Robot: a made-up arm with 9 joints.
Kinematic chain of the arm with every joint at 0, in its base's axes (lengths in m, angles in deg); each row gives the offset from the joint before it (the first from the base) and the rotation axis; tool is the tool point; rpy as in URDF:
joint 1: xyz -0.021 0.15 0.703 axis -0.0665 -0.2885 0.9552
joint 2: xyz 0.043 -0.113 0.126 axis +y
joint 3: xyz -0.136 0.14 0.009 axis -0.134 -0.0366 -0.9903
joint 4: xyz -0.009 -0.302 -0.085 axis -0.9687 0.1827 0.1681
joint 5: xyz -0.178 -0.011 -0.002 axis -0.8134 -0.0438 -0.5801
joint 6: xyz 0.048 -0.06 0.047 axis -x
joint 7: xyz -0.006 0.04 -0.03 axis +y
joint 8: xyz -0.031 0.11 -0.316 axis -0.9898 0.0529 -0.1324
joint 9: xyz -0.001 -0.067 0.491 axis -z
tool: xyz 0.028 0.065 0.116 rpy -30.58 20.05 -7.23
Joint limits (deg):
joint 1: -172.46..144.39
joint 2: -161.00..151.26
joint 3: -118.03..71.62
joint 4: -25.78..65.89
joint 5: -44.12..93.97
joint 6: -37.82..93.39
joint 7: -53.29..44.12
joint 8: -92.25..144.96
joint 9: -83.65..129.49
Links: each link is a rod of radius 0.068 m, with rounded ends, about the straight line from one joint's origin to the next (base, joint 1, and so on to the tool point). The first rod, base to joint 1, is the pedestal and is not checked.
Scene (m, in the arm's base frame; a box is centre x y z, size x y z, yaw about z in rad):
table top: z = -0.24
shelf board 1: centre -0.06 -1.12 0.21 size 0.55 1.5 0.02 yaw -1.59
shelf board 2: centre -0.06 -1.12 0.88 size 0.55 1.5 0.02 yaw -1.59
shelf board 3: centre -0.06 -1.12 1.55 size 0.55 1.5 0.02 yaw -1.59
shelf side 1: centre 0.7 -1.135 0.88 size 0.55 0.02 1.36 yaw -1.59
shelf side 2: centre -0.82 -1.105 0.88 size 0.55 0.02 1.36 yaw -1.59
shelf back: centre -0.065 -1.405 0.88 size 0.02 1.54 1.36 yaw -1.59
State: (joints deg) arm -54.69 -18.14 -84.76 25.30 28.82 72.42 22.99 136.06 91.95
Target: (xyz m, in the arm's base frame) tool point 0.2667 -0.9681 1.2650
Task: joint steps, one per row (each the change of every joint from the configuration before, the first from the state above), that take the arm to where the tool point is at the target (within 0.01 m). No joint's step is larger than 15 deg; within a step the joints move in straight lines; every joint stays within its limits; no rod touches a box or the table.
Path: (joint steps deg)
1: 0.18 -2.74 1.84 2.56 1.15 -1.22 -0.66 -12.32 0.84
2: 0.18 -2.74 1.84 2.57 1.14 -1.23 -0.65 -12.32 0.85
3: 0.18 -2.74 1.84 2.56 1.15 -1.22 -0.66 -12.32 0.84
4: 0.18 -2.74 1.84 2.56 1.14 -1.22 -0.65 -12.32 0.84
5: 0.18 -2.74 1.84 2.57 1.15 -1.22 -0.66 -12.32 0.84
6: 0.49 -6.54 -2.28 9.07 5.23 11.29 -0.59 1.78 -0.30
7: 0.50 -6.54 -2.28 9.06 5.23 11.29 -0.60 1.79 -0.31
8: -0.14 0.91 -1.21 -5.98 -2.49 -0.62 0.75 13.39 -0.81
9: -0.15 0.92 -1.21 -5.98 -2.49 -0.63 0.75 13.38 -0.80
10: -0.14 0.91 -1.21 -5.98 -2.49 -0.63 0.76 13.39 -0.80
11: -0.14 0.92 -1.22 -5.98 -2.50 -0.63 0.75 13.38 -0.81
12: -0.14 0.91 -1.21 -5.99 -2.49 -0.63 0.75 13.39 -0.80

